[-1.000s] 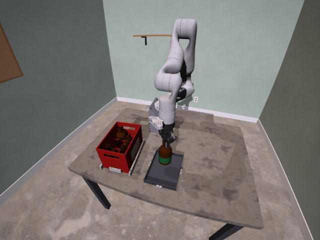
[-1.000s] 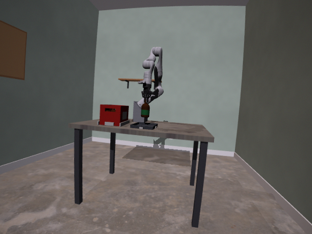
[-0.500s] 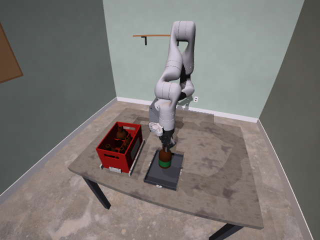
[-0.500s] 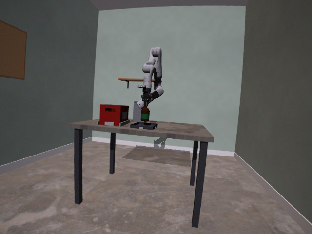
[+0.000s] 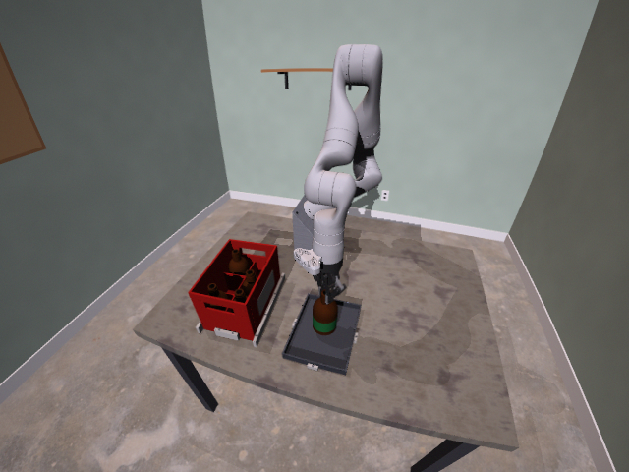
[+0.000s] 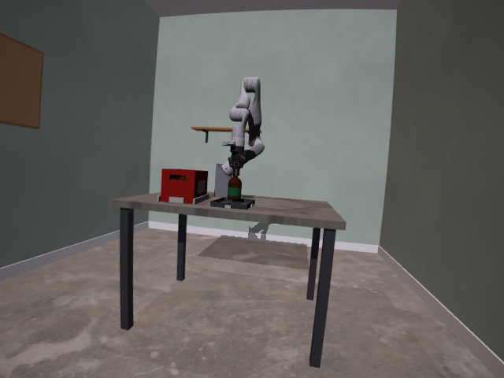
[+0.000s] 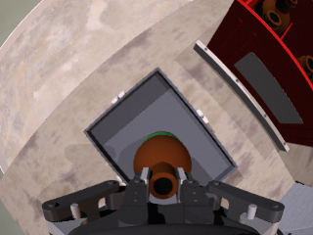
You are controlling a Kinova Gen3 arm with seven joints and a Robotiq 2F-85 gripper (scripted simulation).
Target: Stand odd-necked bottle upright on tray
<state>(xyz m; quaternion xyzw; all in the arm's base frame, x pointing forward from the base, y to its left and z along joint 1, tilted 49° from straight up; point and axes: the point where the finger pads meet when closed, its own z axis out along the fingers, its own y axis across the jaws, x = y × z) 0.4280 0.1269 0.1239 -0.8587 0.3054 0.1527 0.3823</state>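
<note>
Now: the dark tray 17 cm below my hand. Round my hand: crate (3 cm behind, 30 cm to the right, 10 cm below).
</note>
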